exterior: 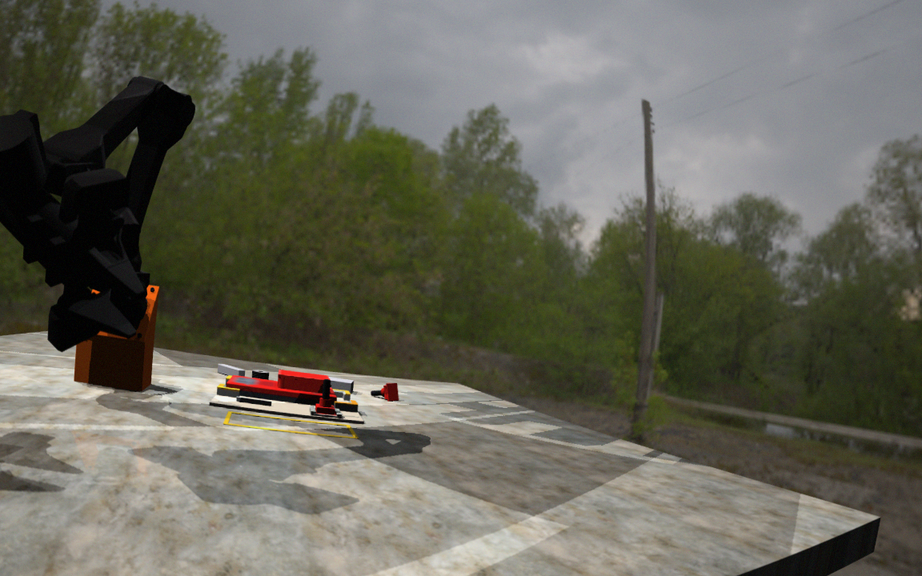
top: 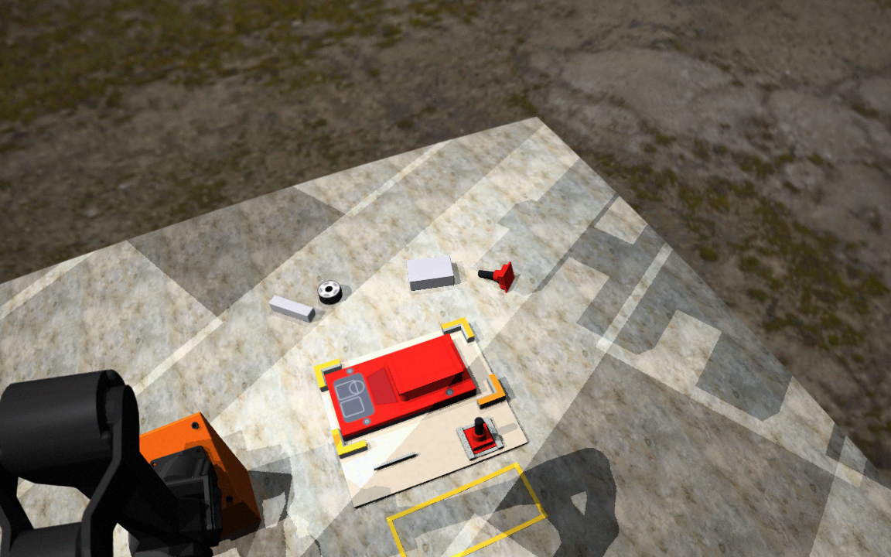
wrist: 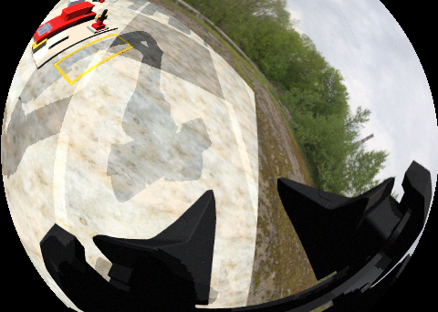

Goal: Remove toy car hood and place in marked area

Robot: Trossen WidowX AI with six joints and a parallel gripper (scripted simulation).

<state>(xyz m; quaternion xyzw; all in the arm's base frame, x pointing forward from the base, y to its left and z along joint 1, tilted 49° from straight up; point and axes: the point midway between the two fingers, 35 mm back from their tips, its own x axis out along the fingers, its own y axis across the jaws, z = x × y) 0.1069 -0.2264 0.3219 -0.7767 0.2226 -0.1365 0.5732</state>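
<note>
Right now the red hood is 490 mm to the left of my gripper tip, 190 mm ahead of it and 100 mm below it. Also, from my gripper tip: wheel: 710 mm to the left, 130 mm below, 110 mm ahead; then grey bar: 710 mm to the left, 130 mm below, 40 mm ahead.
</note>
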